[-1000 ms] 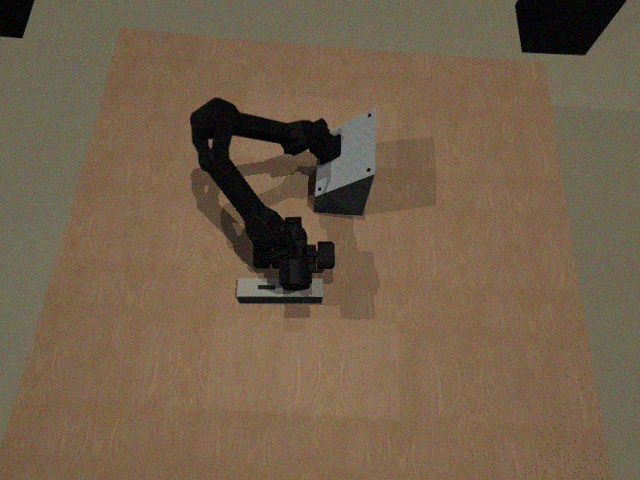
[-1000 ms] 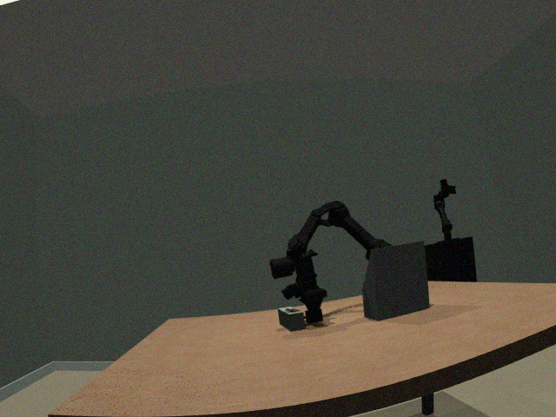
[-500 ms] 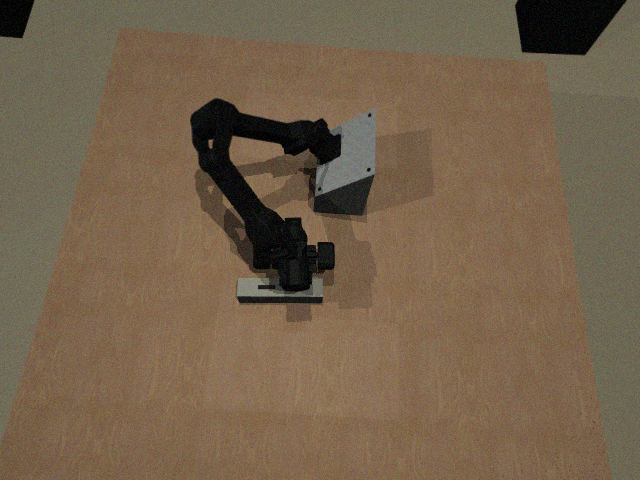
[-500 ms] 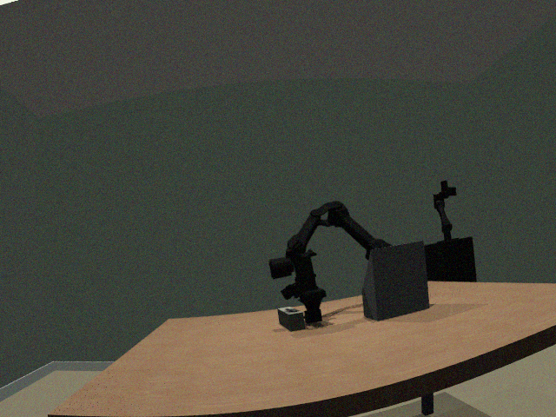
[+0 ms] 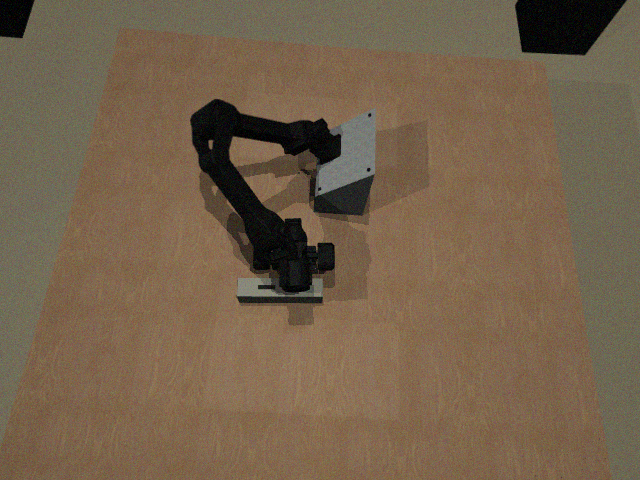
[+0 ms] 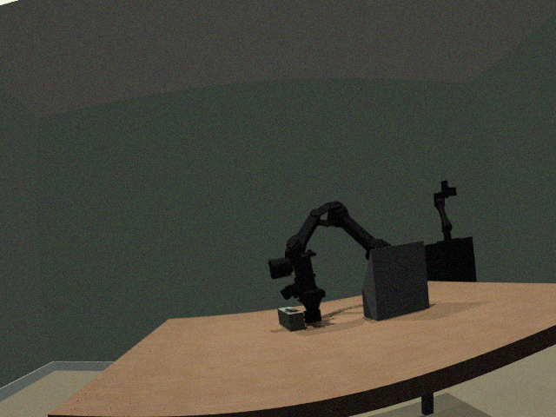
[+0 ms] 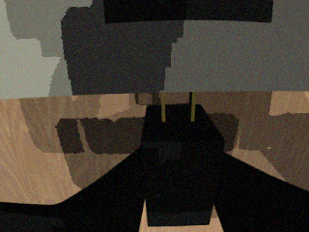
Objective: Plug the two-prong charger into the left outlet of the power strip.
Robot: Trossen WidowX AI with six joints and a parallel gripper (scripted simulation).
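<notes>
My gripper tip is now 2 cm short of the dark two-prong charger and 1 cm below it.
</notes>
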